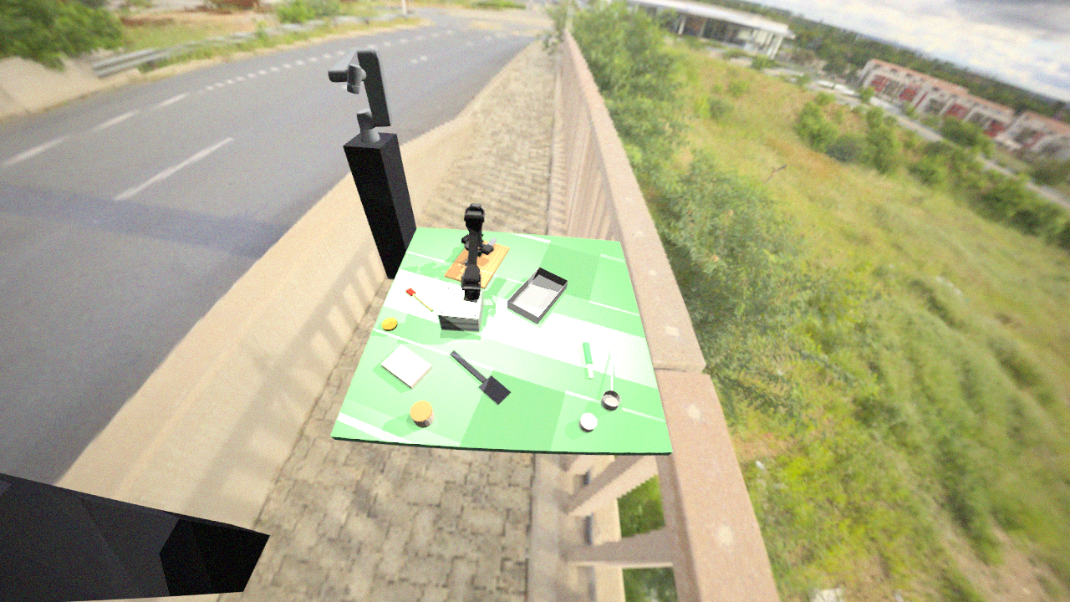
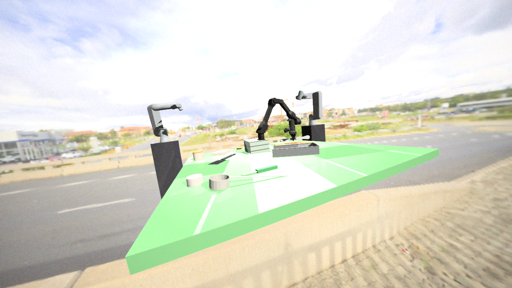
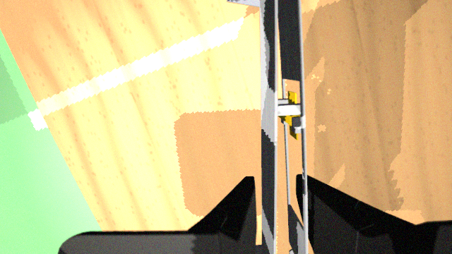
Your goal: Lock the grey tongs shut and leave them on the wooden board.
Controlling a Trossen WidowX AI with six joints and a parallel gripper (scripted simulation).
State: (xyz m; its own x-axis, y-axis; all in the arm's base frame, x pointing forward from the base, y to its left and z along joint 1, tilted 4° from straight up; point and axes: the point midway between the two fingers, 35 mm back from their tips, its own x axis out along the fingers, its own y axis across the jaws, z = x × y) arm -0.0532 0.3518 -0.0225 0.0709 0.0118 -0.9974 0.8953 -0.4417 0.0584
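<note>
The yellow latch piece is 2 cm behind my gripper tip, 3 cm to the right of it and 2 cm above it. Also, from my gripper tip: wooden board 4 cm below; orange disc 31 cm behind, 51 cm to the right, 4 cm below; grey roasting tin 36 cm ahead, 21 cm to the right, 2 cm below.
</note>
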